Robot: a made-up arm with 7 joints. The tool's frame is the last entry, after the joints.
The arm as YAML. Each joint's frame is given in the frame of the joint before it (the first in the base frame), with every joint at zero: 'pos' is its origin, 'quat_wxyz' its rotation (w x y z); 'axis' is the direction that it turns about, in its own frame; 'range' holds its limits. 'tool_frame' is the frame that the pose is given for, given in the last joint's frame.
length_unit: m
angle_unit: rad
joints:
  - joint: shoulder
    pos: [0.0, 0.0, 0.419]
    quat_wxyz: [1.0, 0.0, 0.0, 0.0]
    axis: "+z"
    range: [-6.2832, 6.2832]
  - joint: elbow
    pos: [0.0, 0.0, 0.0]
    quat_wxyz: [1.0, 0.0, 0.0, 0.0]
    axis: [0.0, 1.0, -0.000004]
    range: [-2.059, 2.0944]
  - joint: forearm
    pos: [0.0, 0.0, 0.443]
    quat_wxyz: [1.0, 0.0, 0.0, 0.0]
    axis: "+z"
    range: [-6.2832, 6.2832]
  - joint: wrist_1
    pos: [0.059, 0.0, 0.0]
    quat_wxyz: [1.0, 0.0, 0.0, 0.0]
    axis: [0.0, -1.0, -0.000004]
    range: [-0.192, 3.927]
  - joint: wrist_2
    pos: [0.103, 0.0, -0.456]
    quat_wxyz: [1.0, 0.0, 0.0, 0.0]
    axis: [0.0, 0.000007, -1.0]
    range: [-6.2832, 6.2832]
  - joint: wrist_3
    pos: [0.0, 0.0, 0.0]
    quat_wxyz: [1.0, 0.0, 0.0, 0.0]
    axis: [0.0, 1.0, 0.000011]
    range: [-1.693, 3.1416]
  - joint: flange
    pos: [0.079, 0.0, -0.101]
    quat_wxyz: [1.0, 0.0, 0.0, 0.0]
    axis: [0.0, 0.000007, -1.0]
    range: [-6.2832, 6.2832]
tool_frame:
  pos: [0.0, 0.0, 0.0]
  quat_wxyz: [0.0, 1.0, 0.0, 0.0]
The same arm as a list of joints. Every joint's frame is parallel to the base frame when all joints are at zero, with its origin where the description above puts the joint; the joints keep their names.
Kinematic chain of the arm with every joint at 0, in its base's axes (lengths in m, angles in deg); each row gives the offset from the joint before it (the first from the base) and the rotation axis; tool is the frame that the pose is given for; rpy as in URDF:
shoulder: xyz 0 0 0.419 axis +z
elbow: xyz 0 0 0 axis +y
forearm: xyz 0 0 0.443 axis +z
wrist_1: xyz 0.059 0 0 axis -y
wrist_2: xyz 0.103 0 -0.456 axis -z
wrist_3: xyz 0 0 0 axis +y
flange: xyz 0.079 0 -0.101 axis -z
tool: xyz 0 0 0 rpy 180 0 0
Joint limits (deg, base to tool): -360..360 -117.97..120 -360..360 -11..225 -360..360 -97..180 -360..360

